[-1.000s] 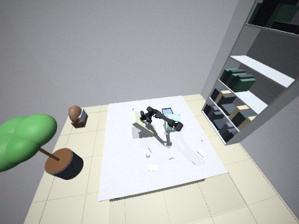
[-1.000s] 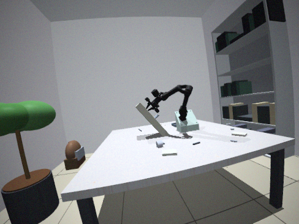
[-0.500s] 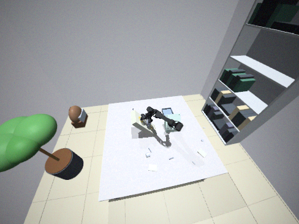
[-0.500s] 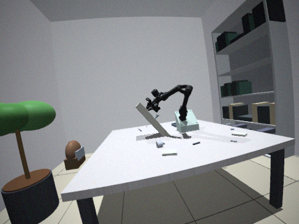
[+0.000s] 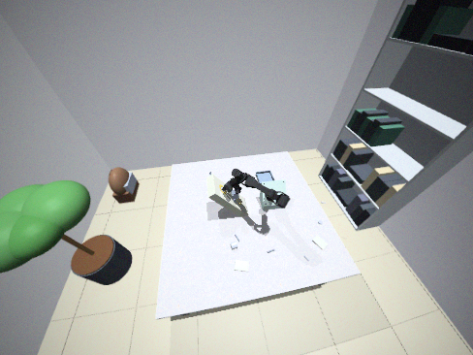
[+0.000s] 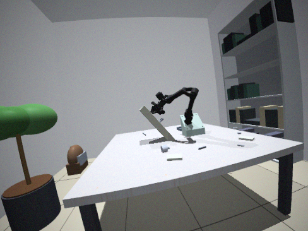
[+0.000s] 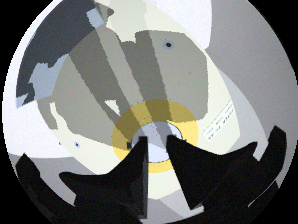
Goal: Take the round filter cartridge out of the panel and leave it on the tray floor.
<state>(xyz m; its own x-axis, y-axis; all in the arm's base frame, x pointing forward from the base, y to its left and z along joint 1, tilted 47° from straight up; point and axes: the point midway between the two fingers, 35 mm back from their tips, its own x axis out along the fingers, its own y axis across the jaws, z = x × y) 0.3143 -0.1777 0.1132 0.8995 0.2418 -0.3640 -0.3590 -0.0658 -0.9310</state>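
Now: gripper tip 4 cm past the service panel and 8 cm above it.
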